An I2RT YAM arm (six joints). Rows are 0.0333 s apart.
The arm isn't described. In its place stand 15 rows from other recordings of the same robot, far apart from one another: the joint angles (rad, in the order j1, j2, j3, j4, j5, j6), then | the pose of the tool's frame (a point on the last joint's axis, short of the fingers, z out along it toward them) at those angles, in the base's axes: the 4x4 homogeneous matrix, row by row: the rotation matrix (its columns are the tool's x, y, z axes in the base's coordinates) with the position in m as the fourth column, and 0 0 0 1 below.
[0.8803, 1.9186, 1.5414, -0.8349, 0.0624, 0.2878] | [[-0.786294 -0.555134 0.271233 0.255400], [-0.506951 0.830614 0.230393 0.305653], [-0.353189 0.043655 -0.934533 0.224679], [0 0 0 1]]
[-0.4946, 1.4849, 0.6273, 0.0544, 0.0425, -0.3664] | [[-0.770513 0.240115 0.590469 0.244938], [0.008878 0.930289 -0.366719 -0.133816], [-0.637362 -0.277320 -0.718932 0.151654], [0 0 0 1]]
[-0.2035, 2.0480, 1.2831, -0.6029, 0.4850, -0.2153] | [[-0.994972 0.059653 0.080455 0.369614], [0.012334 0.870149 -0.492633 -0.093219], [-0.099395 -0.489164 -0.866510 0.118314], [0 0 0 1]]
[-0.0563, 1.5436, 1.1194, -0.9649, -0.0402, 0.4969] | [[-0.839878 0.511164 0.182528 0.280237], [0.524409 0.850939 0.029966 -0.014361], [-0.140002 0.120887 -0.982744 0.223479], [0 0 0 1]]
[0.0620, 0.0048, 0.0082, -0.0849, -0.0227, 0.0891] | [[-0.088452 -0.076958 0.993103 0.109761], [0.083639 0.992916 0.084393 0.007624], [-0.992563 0.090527 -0.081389 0.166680], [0 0 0 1]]
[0.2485, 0.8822, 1.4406, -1.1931, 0.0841, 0.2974] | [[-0.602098 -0.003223 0.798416 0.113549], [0.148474 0.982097 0.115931 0.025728], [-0.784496 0.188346 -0.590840 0.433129], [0 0 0 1]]
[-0.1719, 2.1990, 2.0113, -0.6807, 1.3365, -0.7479] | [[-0.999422 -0.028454 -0.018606 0.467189], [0.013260 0.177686 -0.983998 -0.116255], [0.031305 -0.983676 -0.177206 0.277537], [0 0 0 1]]
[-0.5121, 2.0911, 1.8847, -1.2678, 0.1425, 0.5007] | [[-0.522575 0.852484 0.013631 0.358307], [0.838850 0.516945 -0.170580 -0.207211], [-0.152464 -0.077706 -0.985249 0.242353], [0 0 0 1]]
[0.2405, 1.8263, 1.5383, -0.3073, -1.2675, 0.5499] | [[-0.902575 -0.430340 0.012857 0.388889], [-0.060644 0.156644 0.985792 0.130356], [-0.426240 0.888971 -0.167480 0.309413], [0 0 0 1]]
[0.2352, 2.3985, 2.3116, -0.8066, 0.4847, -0.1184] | [[-0.761695 -0.012294 0.647819 0.519080], [-0.290006 0.900549 -0.323894 0.107333], [-0.579411 -0.434580 -0.689510 0.248413], [0 0 0 1]]
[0.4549, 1.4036, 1.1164, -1.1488, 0.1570, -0.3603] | [[-0.686657 -0.702269 0.187936 0.220461], [-0.723493 0.685428 -0.082135 0.101634], [-0.071136 -0.192368 -0.978741 0.253790], [0 0 0 1]]
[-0.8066, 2.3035, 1.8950, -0.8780, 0.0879, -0.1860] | [[-0.788868 0.600665 0.129956 0.327089], [0.556825 0.788076 -0.262454 -0.345778], [-0.260062 -0.134679 -0.956154 0.162423], [0 0 0 1]]
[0.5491, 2.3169, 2.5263, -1.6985, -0.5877, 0.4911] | [[-0.972714 -0.016123 -0.231448 0.360606], [-0.135063 0.850471 0.508387 0.243784], [0.188643 0.525775 -0.829442 0.313703], [0 0 0 1]]
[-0.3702, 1.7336, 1.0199, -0.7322, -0.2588, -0.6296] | [[-0.936080 -0.285986 0.204858 0.283701], [-0.247290 0.949114 0.195014 -0.100329], [-0.250205 0.131889 -0.959168 0.151412], [0 0 0 1]]
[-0.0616, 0.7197, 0.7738, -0.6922, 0.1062, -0.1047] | [[-0.606564 0.083260 0.790663 0.150221], [-0.066706 0.985665 -0.154968 -0.013046], [-0.792232 -0.146740 -0.592314 0.295514], [0 0 0 1]]
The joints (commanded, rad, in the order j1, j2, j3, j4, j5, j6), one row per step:
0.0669 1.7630 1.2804 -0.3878 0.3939 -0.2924
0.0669 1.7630 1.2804 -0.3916 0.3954 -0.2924
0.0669 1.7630 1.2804 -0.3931 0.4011 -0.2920
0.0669 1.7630 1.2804 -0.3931 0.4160 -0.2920
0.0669 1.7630 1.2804 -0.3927 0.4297 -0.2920
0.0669 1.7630 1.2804 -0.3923 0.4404 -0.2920
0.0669 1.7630 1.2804 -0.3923 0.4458 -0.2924
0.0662 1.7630 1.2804 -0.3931 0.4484 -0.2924
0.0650 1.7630 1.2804 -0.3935 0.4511 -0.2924
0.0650 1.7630 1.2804 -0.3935 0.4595 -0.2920
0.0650 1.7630 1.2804 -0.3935 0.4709 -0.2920
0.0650 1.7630 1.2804 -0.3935 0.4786 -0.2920
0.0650 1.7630 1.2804 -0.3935 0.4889 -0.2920
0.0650 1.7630 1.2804 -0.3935 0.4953 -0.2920
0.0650 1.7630 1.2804 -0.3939 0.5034 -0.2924
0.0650 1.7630 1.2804 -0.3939 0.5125 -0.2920
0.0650 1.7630 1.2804 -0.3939 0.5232 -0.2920
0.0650 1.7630 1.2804 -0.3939 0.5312 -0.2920
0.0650 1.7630 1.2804 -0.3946 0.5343 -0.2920
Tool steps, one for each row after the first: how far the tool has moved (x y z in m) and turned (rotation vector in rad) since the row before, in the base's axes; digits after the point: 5 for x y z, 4 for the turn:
-0.00032 -0.00007 -0.00025 -0.0014 0.0037 -0.0010
-0.00016 -0.00020 -0.00004 -0.0042 0.0011 -0.0039
-0.00010 -0.00049 0.00016 -0.0114 -0.0008 -0.0095
-0.00007 -0.00045 0.00018 -0.0105 -0.0011 -0.0088
-0.00005 -0.00035 0.00015 -0.0082 -0.0009 -0.0069
-0.00004 -0.00018 0.00006 -0.0044 -0.0001 -0.0032
-0.00008 -0.00036 -0.00002 -0.0020 0.0007 -0.0024
-0.00004 -0.00055 0.00000 -0.0021 0.0003 -0.0029
-0.00007 -0.00027 0.00010 -0.0062 -0.0006 -0.0057
-0.00009 -0.00037 0.00014 -0.0087 -0.0006 -0.0073
-0.00006 -0.00025 0.00010 -0.0059 -0.0004 -0.0049
-0.00009 -0.00033 0.00013 -0.0079 -0.0005 -0.0066
-0.00006 -0.00020 0.00008 -0.0049 -0.0003 -0.0041
-0.00010 -0.00026 0.00008 -0.0065 0.0002 -0.0049
-0.00008 -0.00029 0.00012 -0.0067 -0.0006 -0.0061
-0.00010 -0.00034 0.00014 -0.0082 -0.0005 -0.0068
-0.00008 -0.00025 0.00011 -0.0061 -0.0004 -0.0051
-0.00009 -0.00010 0.00000 -0.0024 0.0005 -0.0020

